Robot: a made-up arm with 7 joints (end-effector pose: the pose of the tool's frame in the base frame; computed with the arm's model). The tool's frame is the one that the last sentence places.
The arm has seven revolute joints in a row. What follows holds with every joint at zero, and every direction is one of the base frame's. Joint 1 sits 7.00 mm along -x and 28.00 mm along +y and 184.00 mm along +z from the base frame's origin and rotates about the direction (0.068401, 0.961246, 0.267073). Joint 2 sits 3.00 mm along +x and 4.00 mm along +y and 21.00 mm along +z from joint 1 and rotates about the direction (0.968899, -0.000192, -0.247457). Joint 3 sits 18.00 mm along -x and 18.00 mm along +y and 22.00 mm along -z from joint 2 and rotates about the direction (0.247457, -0.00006, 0.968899). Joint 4 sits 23.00 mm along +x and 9.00 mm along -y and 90.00 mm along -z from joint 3 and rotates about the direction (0.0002, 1, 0.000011). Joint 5 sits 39.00 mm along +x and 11.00 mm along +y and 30.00 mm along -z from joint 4 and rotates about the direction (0.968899, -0.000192, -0.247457). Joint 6 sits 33.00 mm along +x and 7.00 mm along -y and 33.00 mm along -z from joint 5 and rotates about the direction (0.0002, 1, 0.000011). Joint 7 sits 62.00 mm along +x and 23.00 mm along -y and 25.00 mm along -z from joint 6 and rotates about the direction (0.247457, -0.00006, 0.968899). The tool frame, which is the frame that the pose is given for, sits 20.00 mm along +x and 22.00 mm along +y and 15.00 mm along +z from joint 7; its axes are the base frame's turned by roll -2.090, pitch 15.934 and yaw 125.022 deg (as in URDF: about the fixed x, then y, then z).
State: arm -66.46 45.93 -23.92 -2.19 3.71 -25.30 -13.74
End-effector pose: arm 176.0 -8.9 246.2 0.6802 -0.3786 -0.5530 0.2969
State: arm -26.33 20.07 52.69 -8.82 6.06 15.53 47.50
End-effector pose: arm 129.4 227.2 159.7 0.3223 0.2327 0.3100 -0.8636
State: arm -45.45 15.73 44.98 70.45 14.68 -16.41 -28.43
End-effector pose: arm 182.9 138.0 25.7 0.4583 -0.1182 0.1290 0.8714
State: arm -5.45 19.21 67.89 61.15 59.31 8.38 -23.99
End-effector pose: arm -31.7 224.9 -26.8 0.2127 0.4791 0.1925 0.8295
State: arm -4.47 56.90 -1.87 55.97 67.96 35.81 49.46
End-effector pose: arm 61.8 270.8 109.2 0.1314 0.5755 -0.7735 0.2306
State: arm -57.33 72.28 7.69 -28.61 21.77 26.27 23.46
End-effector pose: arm 125.6 93.7 355.7 0.0368 -0.3608 -0.7674 0.5288
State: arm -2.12 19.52 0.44 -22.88 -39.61 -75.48 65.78
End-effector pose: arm 93.3 85.7 132.2 0.2326 0.7534 -0.1291 -0.6013
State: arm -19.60 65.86 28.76 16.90 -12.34 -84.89 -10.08
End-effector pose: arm 101.4 140.2 255.4 0.4836 -0.4424 -0.6985 0.2870
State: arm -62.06 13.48 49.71 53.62 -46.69 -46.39 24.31
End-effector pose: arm 176.3 166.8 127.2 0.3339 0.5954 -0.1702 -0.7107
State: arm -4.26 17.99 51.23 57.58 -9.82 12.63 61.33
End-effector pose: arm 5.4 182.2 -13.5 0.4468 -0.3914 0.0555 -0.8026
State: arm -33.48 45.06 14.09 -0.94 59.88 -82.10 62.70
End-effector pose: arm 131.1 108.0 177.6 0.3860 -0.6552 -0.6243 0.1787
